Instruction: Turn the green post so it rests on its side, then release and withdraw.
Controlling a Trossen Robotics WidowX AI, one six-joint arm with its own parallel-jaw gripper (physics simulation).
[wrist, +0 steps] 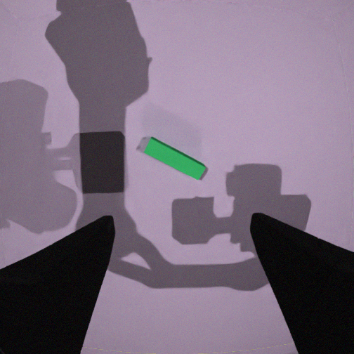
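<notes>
The green post (174, 159) lies on its side on the pale surface, near the middle of the wrist view. Its long axis slants from upper left to lower right, and a thin darker green side shows along its upper edge. My gripper (183, 223) is open, with its two black fingers wide apart in the lower part of the view. Nothing is between the fingers. The post shows beyond the fingertips and apart from them. The gripper appears to be well above the surface.
The pale lilac surface (280, 90) bears large grey shadows of the arm at the left, across the lower middle and at the right. A darker shadow patch lies left of the post. No other objects or obstacles can be made out.
</notes>
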